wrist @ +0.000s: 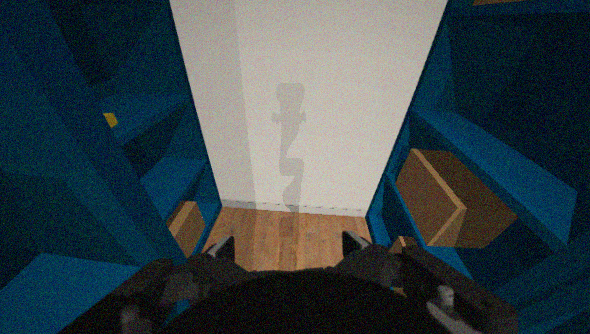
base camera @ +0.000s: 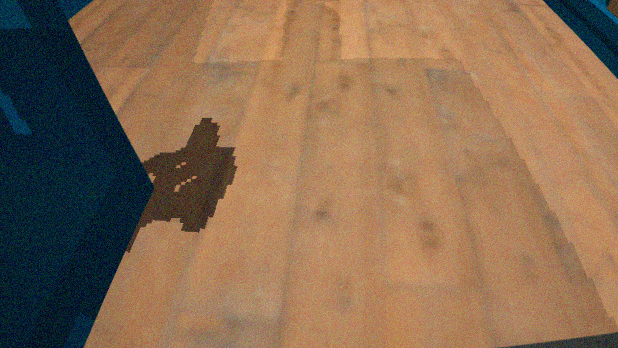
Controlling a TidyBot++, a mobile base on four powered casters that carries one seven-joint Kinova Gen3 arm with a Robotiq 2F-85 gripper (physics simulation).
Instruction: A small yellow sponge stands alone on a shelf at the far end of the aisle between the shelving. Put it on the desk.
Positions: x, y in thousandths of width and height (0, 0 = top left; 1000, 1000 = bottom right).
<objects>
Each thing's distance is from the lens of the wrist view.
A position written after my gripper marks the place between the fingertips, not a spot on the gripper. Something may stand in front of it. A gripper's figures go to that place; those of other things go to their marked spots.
my gripper (wrist: 491, 738): 16 cm
blue shelving unit (wrist: 143, 669): 39 cm
</objects>
